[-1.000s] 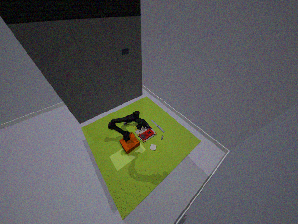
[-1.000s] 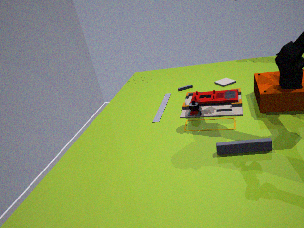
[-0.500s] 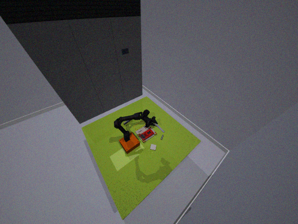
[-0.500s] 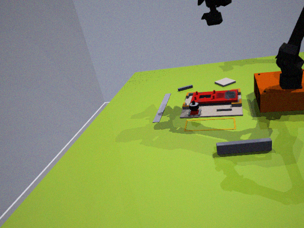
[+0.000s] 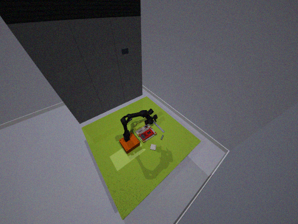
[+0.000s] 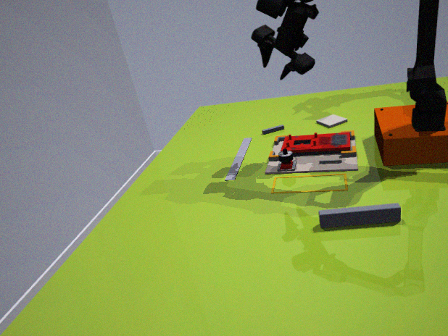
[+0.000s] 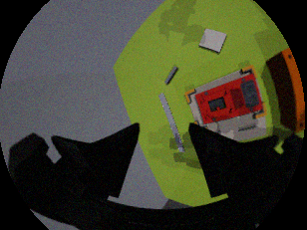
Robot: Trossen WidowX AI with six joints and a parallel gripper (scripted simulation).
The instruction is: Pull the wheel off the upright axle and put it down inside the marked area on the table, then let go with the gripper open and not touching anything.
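Right now my gripper tip is 4 cm past the dark wheel, 14 cm to the right of it and 20 cm above it. From my gripper tip the other things lie so: grey board 9 cm behind, 4 cm to the left, 23 cm below; then upright axle 4 cm behind, 14 cm to the left, 21 cm below; then thin grey strip 13 cm ahead, 6 cm to the left, 24 cm below.
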